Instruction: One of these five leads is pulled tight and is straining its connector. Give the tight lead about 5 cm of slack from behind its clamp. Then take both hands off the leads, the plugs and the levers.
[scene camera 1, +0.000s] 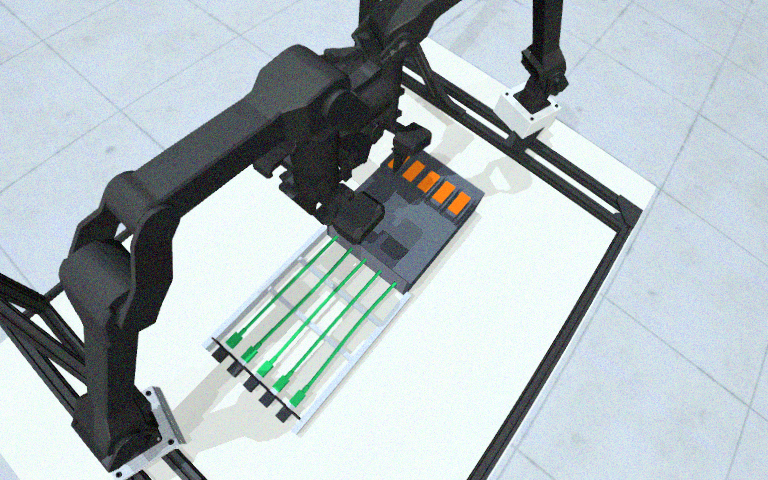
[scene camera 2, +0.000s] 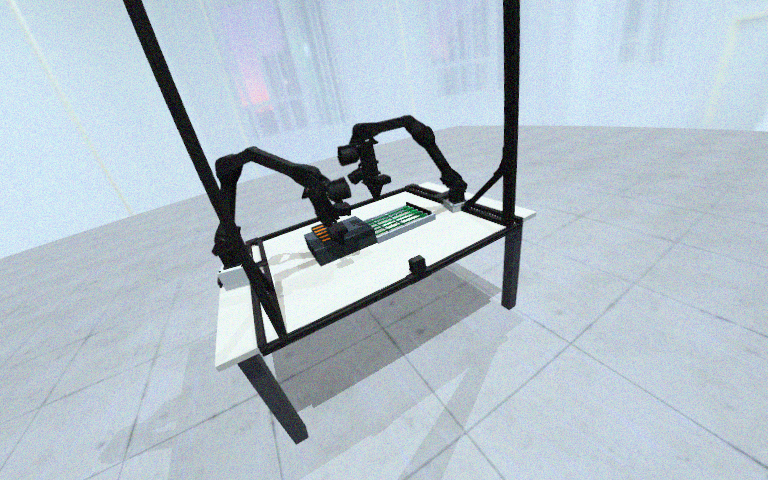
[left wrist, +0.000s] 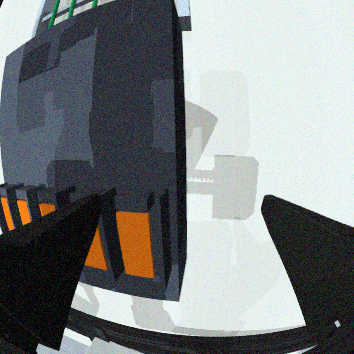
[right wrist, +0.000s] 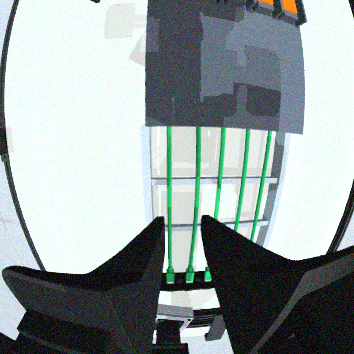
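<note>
Five green leads run side by side from a dark clamp block to green plugs at a black connector strip. The lead at the left looks straight in the right wrist view; I cannot tell which lead is tight. Orange levers, such as the end one, sit at the block's far end. My left gripper is open, low over the lever end, with one finger over levers and the other beyond the block's side. My right gripper is partly open and empty, above the leads.
A pale frame rail with crossbars flanks the leads. A black beam borders the white table. In scene camera 1 my right arm hides part of the block's near corner and the left gripper. A small black box sits on the front beam.
</note>
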